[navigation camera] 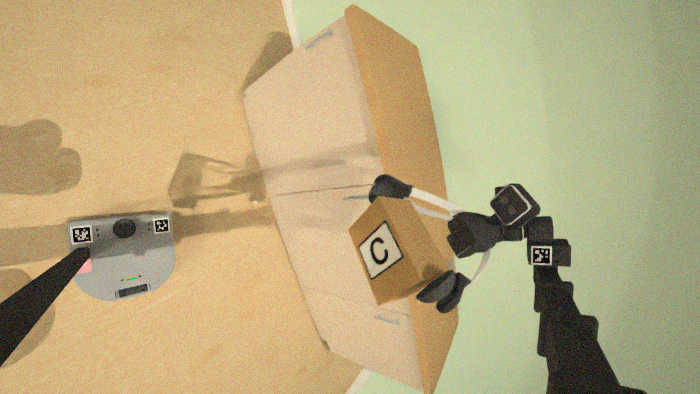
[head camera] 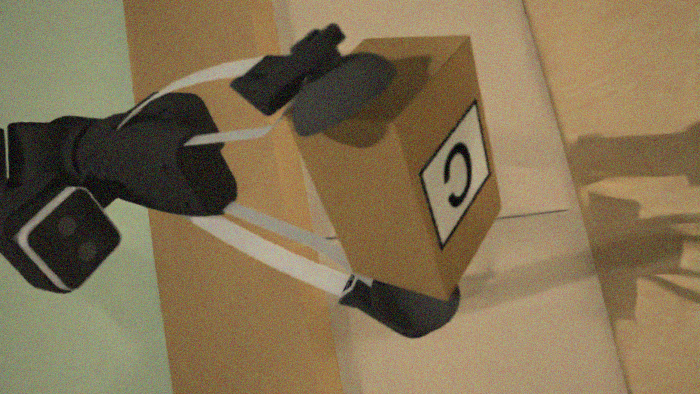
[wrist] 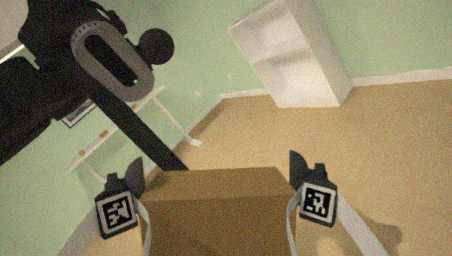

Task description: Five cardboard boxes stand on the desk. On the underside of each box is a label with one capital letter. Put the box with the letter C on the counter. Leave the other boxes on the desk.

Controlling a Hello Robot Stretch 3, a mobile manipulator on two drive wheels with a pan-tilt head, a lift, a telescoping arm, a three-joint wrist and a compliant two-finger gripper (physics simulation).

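Frame: origin at the robot's base, x ahead, y left, z up, level; centimetres.
Seen in the pictures: gripper, fingertip midpoint: [navigation camera: 396,236] [head camera: 427,218] [wrist: 217,172]; robot's base at its link origin: [navigation camera: 124,227].
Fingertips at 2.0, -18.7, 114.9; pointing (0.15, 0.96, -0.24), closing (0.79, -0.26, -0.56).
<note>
Offsets run from my fingertips to a thing's top centre, as dx, dy, dz. "spot": to the spot under its first point. Level surfaces: height alone.
A brown cardboard box {-2.0, -2.6, +4.0} [head camera: 360,200] [navigation camera: 425,250] [wrist: 217,225] is tilted, and its white label {spot: -1.6, -0.1, -1.8} [head camera: 454,174] [navigation camera: 381,250] shows the letter C. My gripper [head camera: 380,202] [navigation camera: 416,240] [wrist: 217,172] is shut on this box, with one dark pad on each of two opposite sides. In the head and navigation views the box overlaps the pale front and the wooden top of the counter {dz -23.8} [head camera: 240,330] [navigation camera: 405,115]; no contact with the counter can be seen. Several small brown boxes [wrist: 103,133] stand on the distant white desk [wrist: 173,120] in the wrist view.
The counter front has grey handles [navigation camera: 319,39] and door seams. The green wall [head camera: 75,340] [navigation camera: 600,100] rises behind the counter. My grey base [navigation camera: 155,255] is on the wooden floor in front of it. A white shelf unit [wrist: 322,55] stands against a wall at the wrist view's upper right.
</note>
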